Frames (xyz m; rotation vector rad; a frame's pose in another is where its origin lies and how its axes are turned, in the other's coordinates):
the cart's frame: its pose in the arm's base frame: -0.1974 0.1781 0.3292 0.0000 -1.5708 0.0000
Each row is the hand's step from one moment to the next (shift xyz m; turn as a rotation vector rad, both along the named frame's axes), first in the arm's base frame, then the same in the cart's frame.
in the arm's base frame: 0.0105 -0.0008 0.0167 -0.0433 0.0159 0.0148
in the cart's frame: 0.0167 -0.0008 -0.0105 0.0148 0.0159 0.0433
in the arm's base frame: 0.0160 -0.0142 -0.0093 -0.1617 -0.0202 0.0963
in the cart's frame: -0.0093 -0.0142 -0.0160 0.0963 -0.0202 0.1617
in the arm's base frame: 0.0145 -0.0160 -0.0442 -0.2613 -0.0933 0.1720
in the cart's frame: -0.0442 -0.0160 -0.0145 0.1720 -0.0933 0.2613
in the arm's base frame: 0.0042 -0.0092 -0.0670 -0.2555 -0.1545 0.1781
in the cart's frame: -0.0670 -0.0092 -0.0042 0.1781 -0.1545 0.2555
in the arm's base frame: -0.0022 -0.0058 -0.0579 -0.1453 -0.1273 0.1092
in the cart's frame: -0.0579 -0.0058 0.0022 0.1092 -0.1273 0.1453
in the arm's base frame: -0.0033 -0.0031 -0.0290 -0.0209 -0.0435 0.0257
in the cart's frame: -0.0290 -0.0031 0.0033 0.0257 -0.0435 0.0209
